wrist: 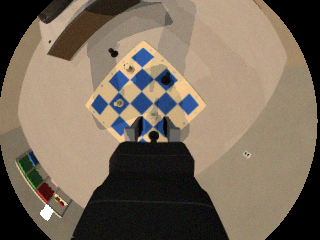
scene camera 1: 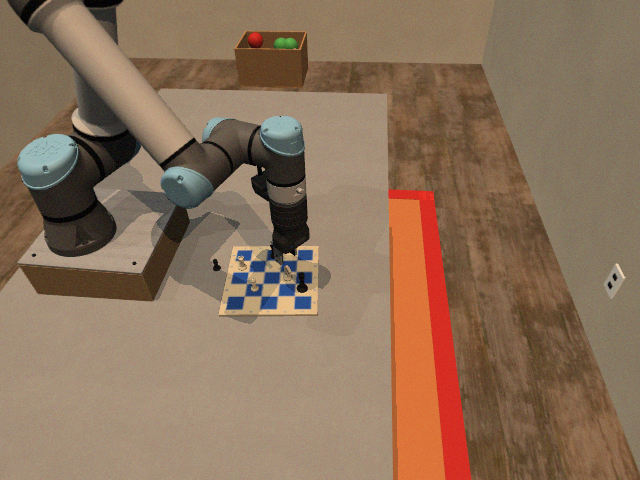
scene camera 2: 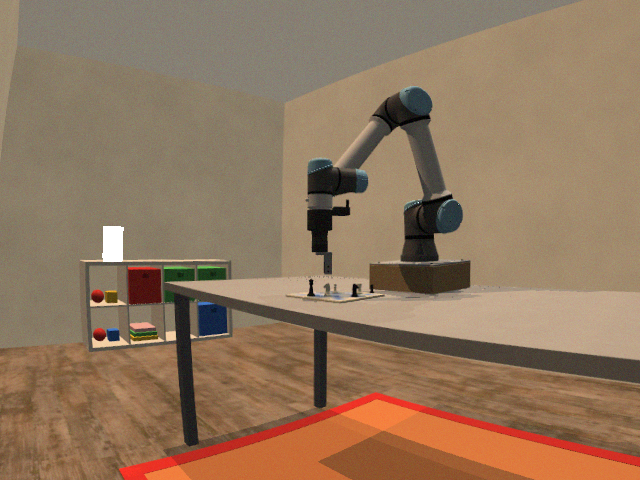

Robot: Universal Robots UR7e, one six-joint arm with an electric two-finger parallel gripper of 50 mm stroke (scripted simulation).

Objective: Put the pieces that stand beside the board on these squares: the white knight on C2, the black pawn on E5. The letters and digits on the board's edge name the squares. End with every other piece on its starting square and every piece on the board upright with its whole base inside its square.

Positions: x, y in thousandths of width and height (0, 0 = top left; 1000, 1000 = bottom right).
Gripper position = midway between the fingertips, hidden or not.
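My gripper (scene camera 1: 448, 536), also (wrist: 480, 510) and (scene camera 2: 512, 570). Chessboard (scene camera 1: 432, 620), also (wrist: 445, 381).
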